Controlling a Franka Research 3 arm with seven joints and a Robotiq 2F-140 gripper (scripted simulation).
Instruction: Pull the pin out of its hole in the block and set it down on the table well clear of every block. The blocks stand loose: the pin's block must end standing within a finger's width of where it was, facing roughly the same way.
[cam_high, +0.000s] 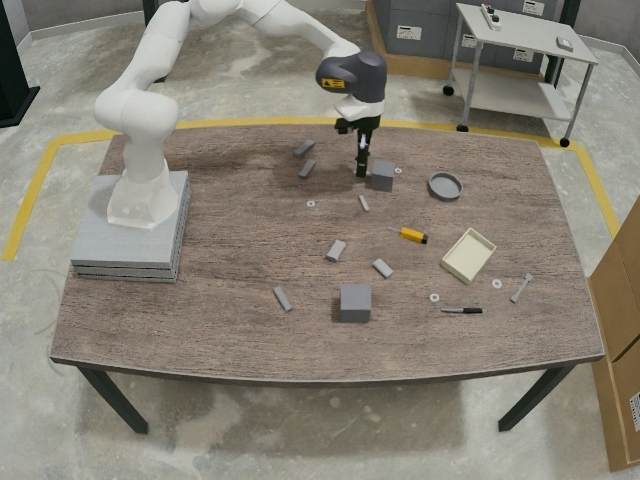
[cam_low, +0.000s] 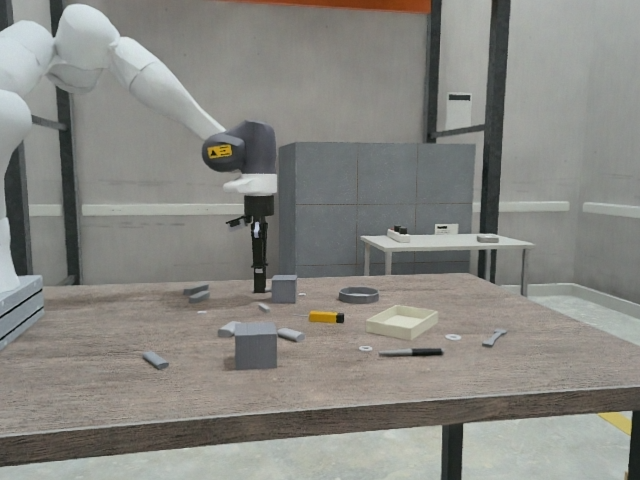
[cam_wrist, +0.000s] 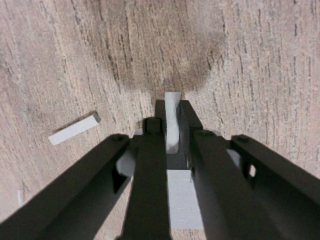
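Right now the small grey block is 5 cm ahead of my hand, 1 cm to the right of it and 2 cm below it. Round my hand: round grey dish: 25 cm ahead, 3 cm to the right, 4 cm below; yellow-handled tool: 12 cm ahead, 21 cm to the right, 4 cm below; cream tray: 28 cm ahead, 29 cm to the right, 5 cm below.
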